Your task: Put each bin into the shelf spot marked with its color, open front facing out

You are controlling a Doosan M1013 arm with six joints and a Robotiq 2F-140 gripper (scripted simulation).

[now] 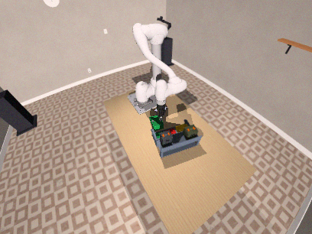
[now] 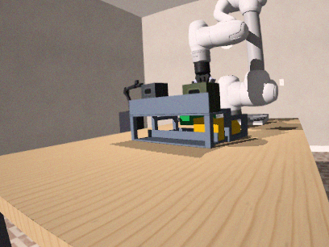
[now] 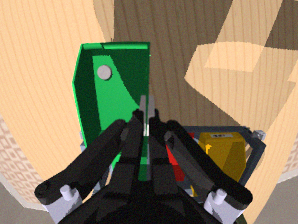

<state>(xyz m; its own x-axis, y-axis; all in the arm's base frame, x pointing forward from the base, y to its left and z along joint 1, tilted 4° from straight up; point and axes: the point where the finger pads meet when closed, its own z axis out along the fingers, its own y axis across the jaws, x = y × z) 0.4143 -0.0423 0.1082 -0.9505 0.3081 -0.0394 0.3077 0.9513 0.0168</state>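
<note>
My gripper is now 40 mm to the left of the green bin, 40 mm above it and 20 mm past it. Also, from my hand: dark box (240 mm ahead, 140 mm to the right, 50 mm above); then yellow bin (230 mm ahead, 110 mm to the left, 70 mm below).
</note>
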